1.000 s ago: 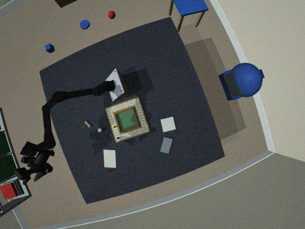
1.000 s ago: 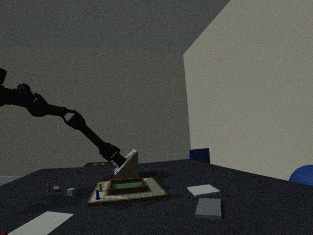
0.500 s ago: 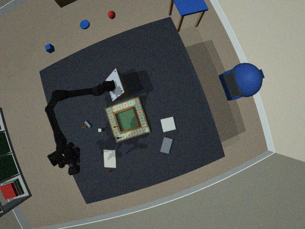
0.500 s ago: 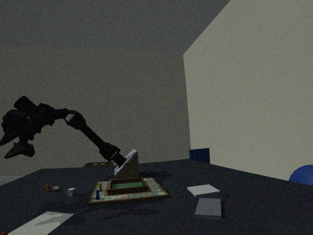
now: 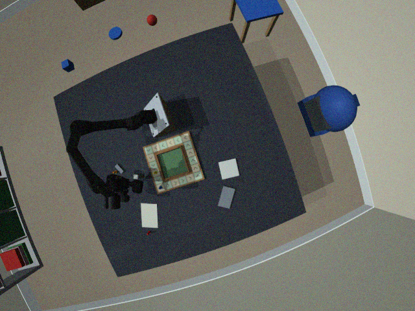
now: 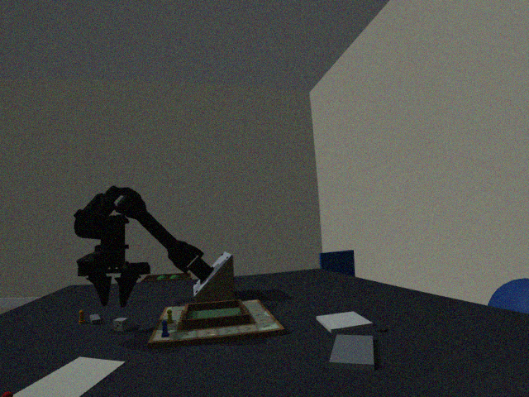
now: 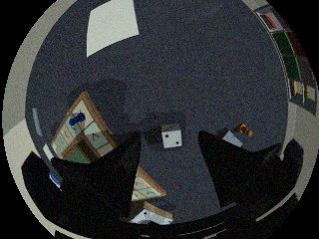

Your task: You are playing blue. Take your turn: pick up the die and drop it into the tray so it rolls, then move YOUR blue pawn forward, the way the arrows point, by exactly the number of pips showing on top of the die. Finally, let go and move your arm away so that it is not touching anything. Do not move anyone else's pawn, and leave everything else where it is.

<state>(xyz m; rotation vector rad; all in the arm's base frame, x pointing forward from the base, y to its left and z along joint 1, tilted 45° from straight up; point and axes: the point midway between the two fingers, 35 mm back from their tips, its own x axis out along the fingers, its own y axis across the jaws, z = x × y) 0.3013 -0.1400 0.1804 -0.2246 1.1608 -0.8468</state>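
My gripper tip is 30 mm past the white die, 10 mm to the right of it and 50 mm above it. Also, from my gripper tip: orange pawn (90 mm behind, 120 mm to the right, 50 mm below); small grey block (100 mm behind, 90 mm to the right, 60 mm below); yellow pawn (10 mm behind, 130 mm to the left, 40 mm below).
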